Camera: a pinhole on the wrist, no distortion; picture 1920 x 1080 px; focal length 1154.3 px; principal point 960.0 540.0 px. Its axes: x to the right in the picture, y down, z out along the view. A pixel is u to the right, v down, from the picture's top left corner.
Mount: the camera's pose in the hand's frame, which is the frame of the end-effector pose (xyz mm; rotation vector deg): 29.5 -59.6 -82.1 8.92 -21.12 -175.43
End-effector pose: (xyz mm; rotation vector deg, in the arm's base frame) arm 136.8 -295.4 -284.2 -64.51 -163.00 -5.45
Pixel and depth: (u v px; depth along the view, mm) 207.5 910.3 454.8
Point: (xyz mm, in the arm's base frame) -141.4 -122.1 -676.7
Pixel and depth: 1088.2 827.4 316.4
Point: 106.3 -345.7 -527.5
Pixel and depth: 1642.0 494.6 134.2
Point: 161.7 -355.9 -329.9
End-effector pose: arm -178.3 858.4 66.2 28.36 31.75 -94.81
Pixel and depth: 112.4 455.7 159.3
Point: -201.7 709.6 52.2
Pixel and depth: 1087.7 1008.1 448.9
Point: -307.2 683.6 422.8
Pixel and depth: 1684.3 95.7 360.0
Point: -2.8 898.0 366.7
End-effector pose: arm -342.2 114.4 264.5 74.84 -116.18 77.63
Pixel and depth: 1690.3 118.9 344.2
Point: -301.2 66.5 -59.3
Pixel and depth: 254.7 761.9 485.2
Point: -388.0 -400.7 266.8
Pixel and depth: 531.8 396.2 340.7
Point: -415.4 -150.9 195.8
